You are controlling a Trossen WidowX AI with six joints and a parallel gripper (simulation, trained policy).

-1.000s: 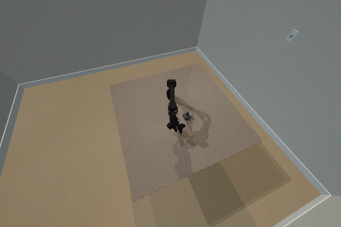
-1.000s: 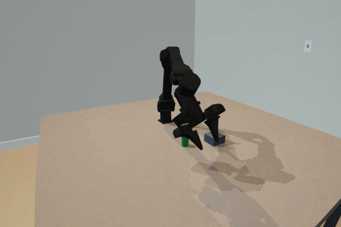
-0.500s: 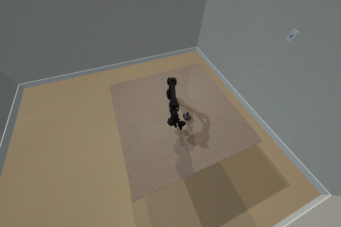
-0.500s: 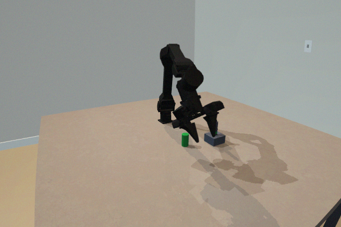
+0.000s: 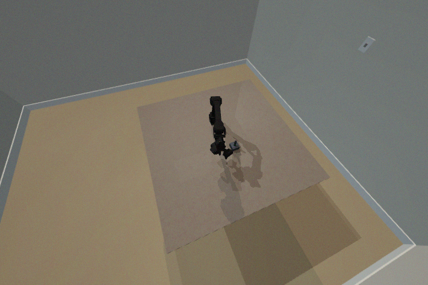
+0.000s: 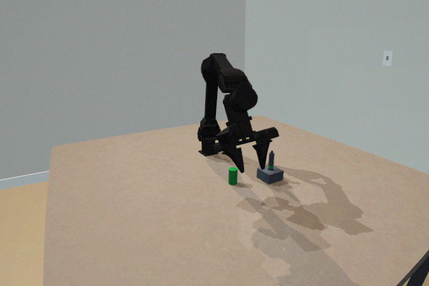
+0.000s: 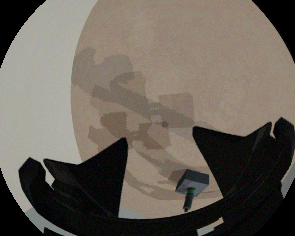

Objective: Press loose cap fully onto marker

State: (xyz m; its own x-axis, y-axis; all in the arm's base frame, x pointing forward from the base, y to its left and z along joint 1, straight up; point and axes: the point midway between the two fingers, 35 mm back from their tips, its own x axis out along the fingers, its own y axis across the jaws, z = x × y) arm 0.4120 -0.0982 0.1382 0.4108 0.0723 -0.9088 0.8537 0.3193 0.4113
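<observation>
Right now my gripper tip is 140 mm past the green marker cap, 80 mm above it and 30 mm to the right of it. Also, from my gripper tip: grey holder block 160 mm to the left, 100 mm behind, 90 mm below.
</observation>
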